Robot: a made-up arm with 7 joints. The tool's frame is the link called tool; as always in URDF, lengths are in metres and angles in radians. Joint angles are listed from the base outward. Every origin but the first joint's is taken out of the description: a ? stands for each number. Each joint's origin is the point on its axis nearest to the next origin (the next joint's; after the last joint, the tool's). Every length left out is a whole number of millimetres.
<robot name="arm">
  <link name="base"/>
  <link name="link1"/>
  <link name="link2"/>
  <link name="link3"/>
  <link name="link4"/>
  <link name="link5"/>
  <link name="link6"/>
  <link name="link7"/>
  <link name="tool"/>
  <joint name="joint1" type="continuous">
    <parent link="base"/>
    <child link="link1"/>
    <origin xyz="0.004 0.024 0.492" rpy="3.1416 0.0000 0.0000"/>
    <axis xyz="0 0 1"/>
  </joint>
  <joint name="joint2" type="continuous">
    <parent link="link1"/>
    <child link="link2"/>
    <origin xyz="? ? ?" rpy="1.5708 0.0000 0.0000"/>
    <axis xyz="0 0 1"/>
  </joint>
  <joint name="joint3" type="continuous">
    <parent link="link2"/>
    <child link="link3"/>
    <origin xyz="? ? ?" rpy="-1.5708 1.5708 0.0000"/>
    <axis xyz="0 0 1"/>
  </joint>
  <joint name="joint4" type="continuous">
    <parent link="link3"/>
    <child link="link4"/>
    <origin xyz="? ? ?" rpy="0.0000 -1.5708 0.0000"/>
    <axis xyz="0 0 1"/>
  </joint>
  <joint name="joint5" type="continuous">
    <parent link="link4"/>
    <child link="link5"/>
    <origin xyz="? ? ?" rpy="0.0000 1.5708 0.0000"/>
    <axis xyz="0 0 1"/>
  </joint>
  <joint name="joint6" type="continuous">
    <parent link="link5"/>
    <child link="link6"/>
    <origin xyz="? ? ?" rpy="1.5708 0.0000 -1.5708"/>
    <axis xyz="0 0 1"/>
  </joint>
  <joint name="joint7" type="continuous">
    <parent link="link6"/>
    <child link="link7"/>
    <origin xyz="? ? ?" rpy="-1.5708 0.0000 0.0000"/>
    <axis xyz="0 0 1"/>
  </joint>
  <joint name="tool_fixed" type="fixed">
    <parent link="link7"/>
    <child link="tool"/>
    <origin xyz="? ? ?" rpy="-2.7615 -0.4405 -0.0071"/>
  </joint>
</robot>
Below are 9 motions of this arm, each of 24 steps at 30 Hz.
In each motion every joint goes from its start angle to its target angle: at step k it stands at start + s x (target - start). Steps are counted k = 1, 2, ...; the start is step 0. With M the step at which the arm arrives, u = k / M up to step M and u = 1 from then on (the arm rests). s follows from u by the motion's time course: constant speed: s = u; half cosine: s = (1 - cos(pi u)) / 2; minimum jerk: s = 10 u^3 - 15 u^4 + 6 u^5.
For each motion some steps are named. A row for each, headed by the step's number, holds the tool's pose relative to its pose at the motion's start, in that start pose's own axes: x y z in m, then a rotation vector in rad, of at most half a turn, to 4 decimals.
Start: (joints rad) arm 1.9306 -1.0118 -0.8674 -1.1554 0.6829 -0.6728 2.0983
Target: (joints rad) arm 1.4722 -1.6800 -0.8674 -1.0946 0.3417 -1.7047 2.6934
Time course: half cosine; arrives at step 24
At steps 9, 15, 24:
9: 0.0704 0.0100 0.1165 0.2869 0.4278 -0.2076
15: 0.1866 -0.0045 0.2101 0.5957 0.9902 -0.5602
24: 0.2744 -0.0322 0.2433 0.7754 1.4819 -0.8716

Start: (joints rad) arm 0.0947 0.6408 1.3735 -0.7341 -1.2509 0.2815 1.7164
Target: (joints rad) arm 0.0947 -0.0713 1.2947 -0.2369 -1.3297 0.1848 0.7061
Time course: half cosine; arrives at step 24
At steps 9, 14, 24:
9: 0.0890 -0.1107 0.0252 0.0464 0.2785 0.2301
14: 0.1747 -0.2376 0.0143 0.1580 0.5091 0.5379
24: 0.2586 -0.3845 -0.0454 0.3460 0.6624 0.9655

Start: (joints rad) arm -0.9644 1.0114 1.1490 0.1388 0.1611 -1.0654 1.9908
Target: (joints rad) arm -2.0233 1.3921 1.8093 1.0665 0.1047 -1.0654 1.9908
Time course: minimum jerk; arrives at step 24
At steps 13, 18, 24:
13: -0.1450 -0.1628 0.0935 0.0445 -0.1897 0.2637
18: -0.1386 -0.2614 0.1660 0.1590 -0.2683 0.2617
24: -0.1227 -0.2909 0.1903 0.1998 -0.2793 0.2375

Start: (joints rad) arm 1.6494 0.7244 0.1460 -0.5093 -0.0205 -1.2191 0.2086
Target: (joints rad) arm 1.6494 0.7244 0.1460 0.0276 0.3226 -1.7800 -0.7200
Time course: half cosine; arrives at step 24
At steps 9, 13, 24:
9: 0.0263 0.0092 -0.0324 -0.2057 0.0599 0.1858
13: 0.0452 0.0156 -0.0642 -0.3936 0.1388 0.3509
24: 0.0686 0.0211 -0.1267 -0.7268 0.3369 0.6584

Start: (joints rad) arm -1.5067 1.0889 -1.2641 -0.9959 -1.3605 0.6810 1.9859
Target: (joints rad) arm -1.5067 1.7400 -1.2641 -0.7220 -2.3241 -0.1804 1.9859
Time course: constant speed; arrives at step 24
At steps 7, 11, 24:
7: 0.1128 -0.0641 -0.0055 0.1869 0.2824 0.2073
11: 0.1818 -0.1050 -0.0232 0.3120 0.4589 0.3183
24: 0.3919 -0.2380 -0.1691 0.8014 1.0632 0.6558

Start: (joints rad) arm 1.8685 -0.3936 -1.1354 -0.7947 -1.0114 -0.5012 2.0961
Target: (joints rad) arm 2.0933 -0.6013 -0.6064 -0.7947 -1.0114 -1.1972 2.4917
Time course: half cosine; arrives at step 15
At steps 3, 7, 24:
3: -0.0213 -0.0035 -0.0147 0.0522 -0.0435 -0.0142
7: -0.0926 -0.0226 -0.0809 0.2461 -0.1833 -0.0340
24: -0.1690 -0.0719 -0.2136 0.5304 -0.3176 0.0283

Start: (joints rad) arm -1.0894 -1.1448 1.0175 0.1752 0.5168 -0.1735 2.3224
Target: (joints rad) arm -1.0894 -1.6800 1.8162 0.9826 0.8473 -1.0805 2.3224
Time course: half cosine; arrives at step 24
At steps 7, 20, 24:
7: 0.0281 0.0457 -0.0258 0.0943 -0.0542 -0.1676
20: 0.1800 0.1951 -0.2473 0.2342 -0.4390 -0.4856
24: 0.1981 0.2011 -0.2754 0.2240 -0.4755 -0.4876

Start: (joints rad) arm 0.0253 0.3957 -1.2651 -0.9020 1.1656 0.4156 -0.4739
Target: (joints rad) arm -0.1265 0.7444 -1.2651 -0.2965 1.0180 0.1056 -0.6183
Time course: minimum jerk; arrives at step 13
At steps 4, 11, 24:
4: 0.0489 0.0186 0.0268 -0.0473 0.0682 -0.0661
11: 0.3327 0.0429 0.0837 -0.2642 0.5028 -0.2611
24: 0.3437 0.0418 0.0832 -0.2710 0.5215 -0.2645

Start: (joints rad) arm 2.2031 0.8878 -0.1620 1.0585 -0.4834 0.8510 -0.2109
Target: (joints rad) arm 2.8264 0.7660 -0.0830 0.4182 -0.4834 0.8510 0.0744
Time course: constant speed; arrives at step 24
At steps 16, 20, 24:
16: -0.0187 -0.1829 -0.2354 0.0353 -0.6662 0.2013
20: 0.0071 -0.2302 -0.2909 0.0959 -0.8255 0.2618
24: 0.0441 -0.2734 -0.3425 0.1769 -0.9776 0.3253

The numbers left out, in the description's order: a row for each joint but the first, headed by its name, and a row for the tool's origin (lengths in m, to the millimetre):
joint2: -0.019 -0.040 0.000
joint3: -0.028 -0.320 0.000
joint4: 0.064 -0.019 0.000
joint5: -0.237 0.005 0.000
joint6: 0.011 0.025 0.000
joint7: 0.019 -0.148 0.000
tool: 0.004 0.008 0.000

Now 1 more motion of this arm.
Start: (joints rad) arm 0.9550 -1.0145 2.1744 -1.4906 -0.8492 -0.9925 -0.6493
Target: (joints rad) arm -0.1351 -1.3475 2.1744 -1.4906 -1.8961 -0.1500 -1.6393
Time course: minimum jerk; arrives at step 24
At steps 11, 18, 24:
11: -0.0327 -0.1731 -0.2154 0.4963 -0.0399 0.7969
18: 0.0241 -0.1791 -0.5191 0.6041 -0.5936 1.7995
24: 0.0448 -0.1537 -0.5759 0.5369 -0.7791 1.9937

